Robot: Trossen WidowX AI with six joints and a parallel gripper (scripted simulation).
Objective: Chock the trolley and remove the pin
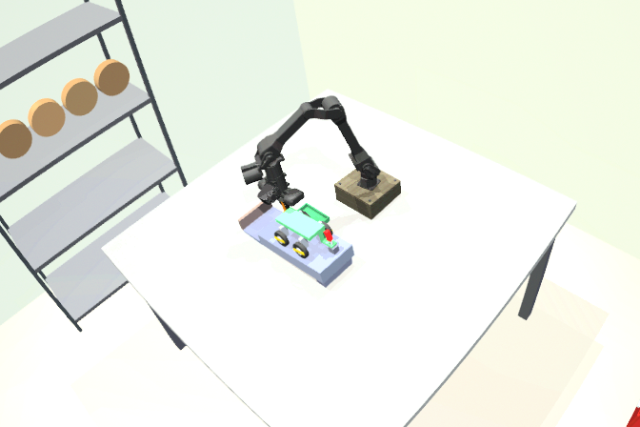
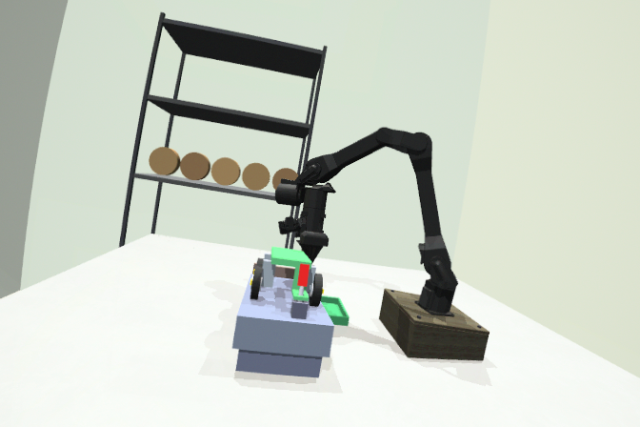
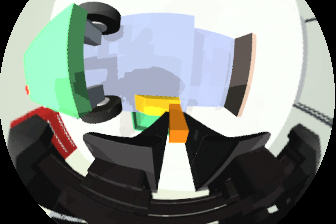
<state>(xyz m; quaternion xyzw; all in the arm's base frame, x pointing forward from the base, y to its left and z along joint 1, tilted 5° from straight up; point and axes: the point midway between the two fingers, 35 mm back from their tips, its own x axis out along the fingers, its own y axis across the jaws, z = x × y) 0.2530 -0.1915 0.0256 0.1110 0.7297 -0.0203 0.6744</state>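
My gripper tip is now 80 mm short of the red-headed stop pin, 250 mm to the right of it and 40 mm below it. Also, from my gripper tip: brown lip (30 mm ahead, 130 mm to the right, 60 mm below); then green tray (60 mm behind, 50 mm to the left, 90 mm below); then yellow chock (10 mm ahead, 20 mm to the left, 10 mm below).
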